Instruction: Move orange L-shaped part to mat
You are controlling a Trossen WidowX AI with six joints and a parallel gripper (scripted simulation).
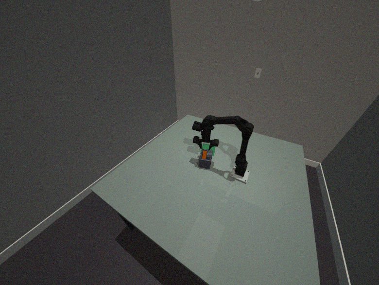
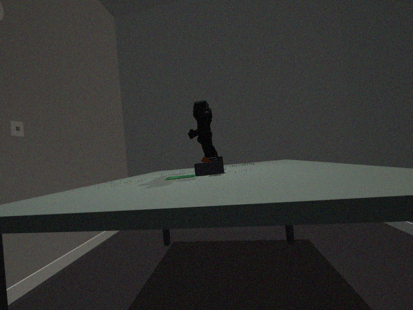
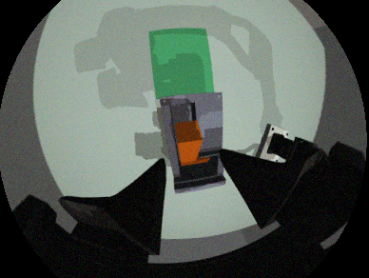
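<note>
Right now the orange L-shaped part is 20 mm behind my gripper tip, 30 mm to the left of it and 80 mm below it. Round my gripper tip: green mat (20 mm ahead, 140 mm to the right, 130 mm below).
</note>
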